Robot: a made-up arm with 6 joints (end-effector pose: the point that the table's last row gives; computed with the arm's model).
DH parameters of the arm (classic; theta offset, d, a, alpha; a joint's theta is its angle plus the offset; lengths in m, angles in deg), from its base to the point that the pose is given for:
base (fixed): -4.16 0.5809 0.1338 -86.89
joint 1: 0 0.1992 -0.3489 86.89
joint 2: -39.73 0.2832 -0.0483 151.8
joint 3: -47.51 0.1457 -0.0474 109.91
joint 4: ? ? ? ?
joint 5: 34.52 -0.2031 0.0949 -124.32
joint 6: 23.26 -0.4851 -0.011 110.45
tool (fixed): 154.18 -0.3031 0 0
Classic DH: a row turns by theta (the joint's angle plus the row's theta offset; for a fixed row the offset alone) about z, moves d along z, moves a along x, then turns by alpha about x.
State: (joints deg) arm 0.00 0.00 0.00 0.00 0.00 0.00
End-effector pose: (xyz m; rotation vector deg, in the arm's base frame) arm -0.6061 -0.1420 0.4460 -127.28 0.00 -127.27
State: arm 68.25 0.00 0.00 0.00 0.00 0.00
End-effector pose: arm -0.2675 -0.2077 1.1995 -171.04 1.27 -33.20
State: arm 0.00 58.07 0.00 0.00 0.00 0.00
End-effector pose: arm -0.1126 -0.3188 0.4460 -92.06 -51.10 -92.05
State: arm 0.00 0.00 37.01 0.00 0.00 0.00
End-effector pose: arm -0.6917 0.0054 0.4209 91.68 -19.18 115.27
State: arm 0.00 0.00 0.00 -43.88 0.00 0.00
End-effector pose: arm -0.3084 -0.1420 0.3411 -70.50 0.00 -165.61
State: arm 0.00 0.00 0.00 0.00 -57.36 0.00
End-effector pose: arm -0.6980 -0.1593 0.8762 110.16 36.39 72.33
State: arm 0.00 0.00 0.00 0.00 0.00 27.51
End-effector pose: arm -0.5712 -0.1870 0.5686 -148.22 -22.78 -97.49
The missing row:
joint 4: 58.46 -0.0527 0.0202 112.27
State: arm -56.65 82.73 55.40 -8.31 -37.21 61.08
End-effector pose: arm -0.3124 -0.2619 0.4174 63.30 38.84 98.04
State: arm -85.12 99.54 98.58 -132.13 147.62 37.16
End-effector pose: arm -0.1618 0.4869 0.1278 -72.72 112.31 -66.83
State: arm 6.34 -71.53 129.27 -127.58 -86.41 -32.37
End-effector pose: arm -0.5603 0.5985 0.5121 -71.86 81.00 -62.14
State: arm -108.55 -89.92 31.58 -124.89 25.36 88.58
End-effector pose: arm 0.0760 0.4358 -0.1395 0.64 -86.30 45.40
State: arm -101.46 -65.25 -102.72 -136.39 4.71 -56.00
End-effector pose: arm -0.1327 0.2578 0.6726 116.99 23.69 17.92
